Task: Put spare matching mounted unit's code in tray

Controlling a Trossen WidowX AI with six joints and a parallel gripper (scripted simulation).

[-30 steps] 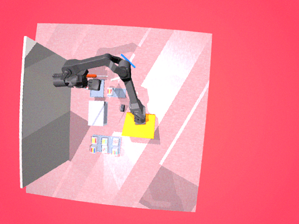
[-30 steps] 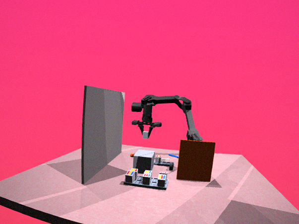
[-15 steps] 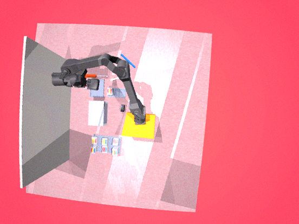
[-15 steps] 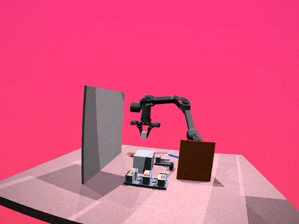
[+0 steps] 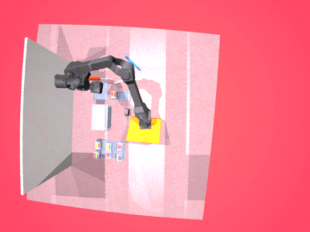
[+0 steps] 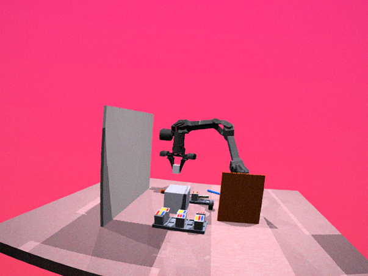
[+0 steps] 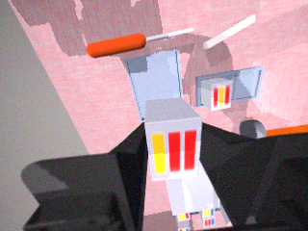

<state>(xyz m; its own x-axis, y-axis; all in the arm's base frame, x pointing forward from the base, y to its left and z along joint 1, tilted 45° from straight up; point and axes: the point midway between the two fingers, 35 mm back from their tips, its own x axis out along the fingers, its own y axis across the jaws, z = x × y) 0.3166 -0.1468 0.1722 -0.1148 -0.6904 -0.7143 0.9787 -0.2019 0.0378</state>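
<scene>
Right now the pale blue tray is 150 mm below my gripper tip. Round my gripper tip: grey-white box: 180 mm to the left, 100 mm below, 20 mm behind; then grey holder: 150 mm below, 140 mm behind, 40 mm to the left; then grey spare block: 20 mm above.
</scene>
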